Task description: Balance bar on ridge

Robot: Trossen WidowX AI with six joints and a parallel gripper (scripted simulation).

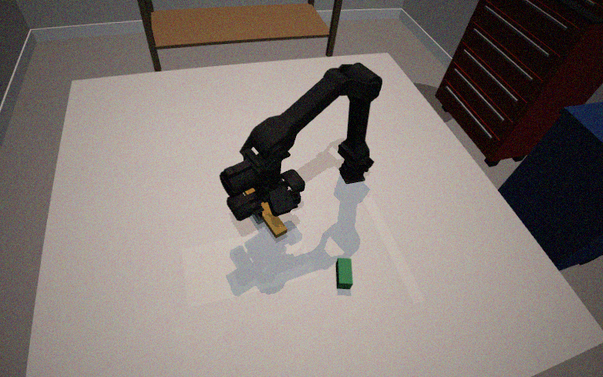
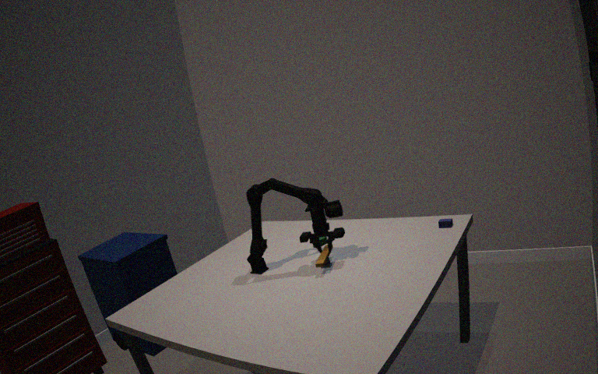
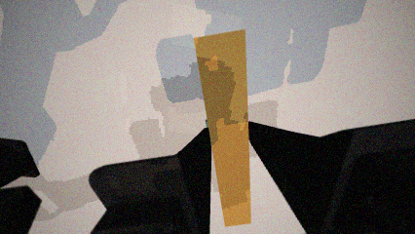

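Right now the bar is 30 mm to the right of my gripper tip and 10 mm ahead of it. Round my gripper tip: blue block: 440 mm ahead, 390 mm to the left, 30 mm below; green block: 200 mm to the left, 150 mm behind, 30 mm below.
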